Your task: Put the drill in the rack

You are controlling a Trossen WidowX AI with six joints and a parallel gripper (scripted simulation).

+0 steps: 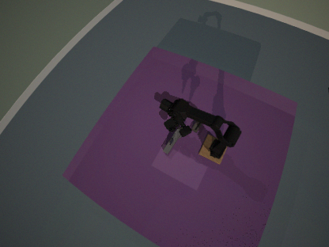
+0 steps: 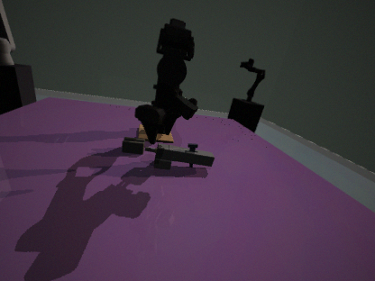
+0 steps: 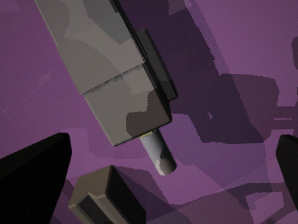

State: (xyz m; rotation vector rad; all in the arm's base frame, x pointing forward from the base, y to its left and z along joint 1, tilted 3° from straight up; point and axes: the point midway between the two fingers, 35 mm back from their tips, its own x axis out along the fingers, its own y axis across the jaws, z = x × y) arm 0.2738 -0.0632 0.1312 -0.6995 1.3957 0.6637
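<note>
My gripper tip is now 1 cm past the drill, 3 cm to the right of it and 5 cm above it. The rest, counted from my gripper tip: key 11 cm to the left, 5 cm below; then block 8 cm to the left, 6 cm below; then rack 11 cm behind, 6 cm to the right, 8 cm below.
</note>
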